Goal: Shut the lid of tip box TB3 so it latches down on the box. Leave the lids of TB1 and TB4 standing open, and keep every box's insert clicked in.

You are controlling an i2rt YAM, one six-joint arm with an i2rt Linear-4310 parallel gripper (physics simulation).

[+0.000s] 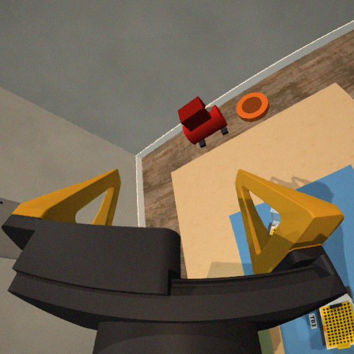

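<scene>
My gripper [177, 175] is open, with its two yellow fingers wide apart and nothing between them. Tip box TB3 [337, 326] is at the lower right, partly cut off by the frame edge, with a yellow perforated insert facing up. Its label [313, 321] reads TB3. A pale strip shows along the box's upper edge; whether this is its lid is hard to tell. My fingers are well up and left of TB3. A small part of another light-coloured item [274, 219] shows through the opening of the right finger. TB1 and TB4 cannot be identified.
A blue mat [344, 185] lies on the light wooden table top [210, 200]. A red toy-like object [205, 125] and an orange disc with a brown centre [252, 106] are beyond the table's edge, near the wall. A green surface shows at the bottom.
</scene>
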